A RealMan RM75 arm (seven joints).
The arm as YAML. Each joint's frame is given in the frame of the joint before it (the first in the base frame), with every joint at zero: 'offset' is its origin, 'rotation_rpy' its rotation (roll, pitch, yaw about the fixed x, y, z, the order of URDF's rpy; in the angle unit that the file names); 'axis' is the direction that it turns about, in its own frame. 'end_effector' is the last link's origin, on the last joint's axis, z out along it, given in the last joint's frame.
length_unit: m
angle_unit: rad
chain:
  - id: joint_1
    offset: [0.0, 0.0, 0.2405]
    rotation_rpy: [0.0, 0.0, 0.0]
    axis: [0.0, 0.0, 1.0]
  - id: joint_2
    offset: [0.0, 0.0, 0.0]
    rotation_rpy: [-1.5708, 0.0, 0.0]
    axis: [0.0, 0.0, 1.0]
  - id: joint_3
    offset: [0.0, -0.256, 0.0]
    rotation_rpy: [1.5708, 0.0, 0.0]
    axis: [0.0, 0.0, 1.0]
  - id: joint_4
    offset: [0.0, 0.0, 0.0]
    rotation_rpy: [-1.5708, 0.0, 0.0]
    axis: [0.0, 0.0, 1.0]
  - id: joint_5
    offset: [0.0, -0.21, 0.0]
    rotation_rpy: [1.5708, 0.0, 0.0]
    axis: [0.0, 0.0, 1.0]
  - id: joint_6
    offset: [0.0, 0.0, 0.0]
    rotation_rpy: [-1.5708, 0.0, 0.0]
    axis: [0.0, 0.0, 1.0]
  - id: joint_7
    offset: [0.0, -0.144, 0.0]
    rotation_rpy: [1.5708, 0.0, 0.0]
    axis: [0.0, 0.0, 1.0]
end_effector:
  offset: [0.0, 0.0, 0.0]
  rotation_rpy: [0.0, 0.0, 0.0]
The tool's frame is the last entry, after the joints.
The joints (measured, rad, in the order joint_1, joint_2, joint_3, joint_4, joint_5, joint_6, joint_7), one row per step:
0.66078 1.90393 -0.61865 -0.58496 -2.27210 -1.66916 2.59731
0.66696 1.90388 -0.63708 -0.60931 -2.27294 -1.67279 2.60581
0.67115 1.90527 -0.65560 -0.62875 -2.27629 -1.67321 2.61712
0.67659 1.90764 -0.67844 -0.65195 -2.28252 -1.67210 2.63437
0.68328 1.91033 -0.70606 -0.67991 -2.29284 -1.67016 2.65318
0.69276 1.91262 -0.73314 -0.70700 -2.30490 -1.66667 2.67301
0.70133 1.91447 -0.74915 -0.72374 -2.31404 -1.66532 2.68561
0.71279 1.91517 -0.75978 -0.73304 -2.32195 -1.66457 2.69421
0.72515 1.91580 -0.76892 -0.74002 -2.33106 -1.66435 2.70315
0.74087 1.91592 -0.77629 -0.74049 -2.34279 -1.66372 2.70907
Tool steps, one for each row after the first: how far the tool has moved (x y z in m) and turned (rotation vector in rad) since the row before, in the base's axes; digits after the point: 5 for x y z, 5 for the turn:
-0.00383 0.00303 0.00232 -0.00301 -0.02076 0.01837
-0.00266 0.00196 0.00072 -0.00603 -0.02014 0.00992
-0.00322 0.00239 0.00037 -0.00804 -0.02574 0.00839
-0.00375 0.00284 0.00038 -0.00922 -0.03404 0.01199
-0.00456 0.00364 0.00041 -0.00745 -0.03541 0.01296
-0.00381 0.00272 0.00009 -0.00510 -0.02217 0.01015
-0.00423 0.00300 -0.00004 -0.00467 -0.01596 0.01084
-0.00422 0.00289 -0.00024 -0.00562 -0.01512 0.00925
-0.00439 0.00305 -0.00088 -0.00828 -0.01500 0.01021

